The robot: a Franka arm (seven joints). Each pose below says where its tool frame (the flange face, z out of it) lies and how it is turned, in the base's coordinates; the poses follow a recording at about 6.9 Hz.
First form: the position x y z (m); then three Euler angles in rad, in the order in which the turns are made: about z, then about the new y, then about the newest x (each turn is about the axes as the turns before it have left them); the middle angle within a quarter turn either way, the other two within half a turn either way.
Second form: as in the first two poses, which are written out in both.
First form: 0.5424 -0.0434 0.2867 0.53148 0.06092 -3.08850
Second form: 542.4 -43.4 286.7 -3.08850 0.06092 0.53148
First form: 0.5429 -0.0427 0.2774 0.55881 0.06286 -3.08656
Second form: 542.9 -42.7 277.4 -3.08656 0.06286 0.55881
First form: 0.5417 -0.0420 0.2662 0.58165 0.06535 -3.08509
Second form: 541.7 -42.0 266.2 -3.08509 0.06535 0.58165
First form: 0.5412 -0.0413 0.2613 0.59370 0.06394 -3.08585
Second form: 541.2 -41.3 261.3 -3.08585 0.06394 0.59370
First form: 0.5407 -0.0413 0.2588 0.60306 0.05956 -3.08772
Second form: 540.7 -41.3 258.8 -3.08772 0.05956 0.60306
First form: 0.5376 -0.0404 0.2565 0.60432 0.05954 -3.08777
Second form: 537.6 -40.4 256.5 -3.08777 0.05954 0.60432
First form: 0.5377 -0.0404 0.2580 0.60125 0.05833 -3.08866
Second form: 537.7 -40.4 258.0 -3.08866 0.05833 0.60125
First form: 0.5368 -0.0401 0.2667 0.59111 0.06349 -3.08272
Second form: 536.8 -40.1 266.7 -3.08272 0.06349 0.59111
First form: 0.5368 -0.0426 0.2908 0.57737 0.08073 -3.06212
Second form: 536.8 -42.6 290.8 -3.06212 0.08073 0.57737
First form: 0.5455 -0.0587 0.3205 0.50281 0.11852 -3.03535
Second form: 545.5 -58.7 320.5 -3.03535 0.11852 0.50281
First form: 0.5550 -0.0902 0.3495 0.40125 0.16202 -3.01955
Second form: 555.0 -90.2 349.5 -3.01955 0.16202 0.40125
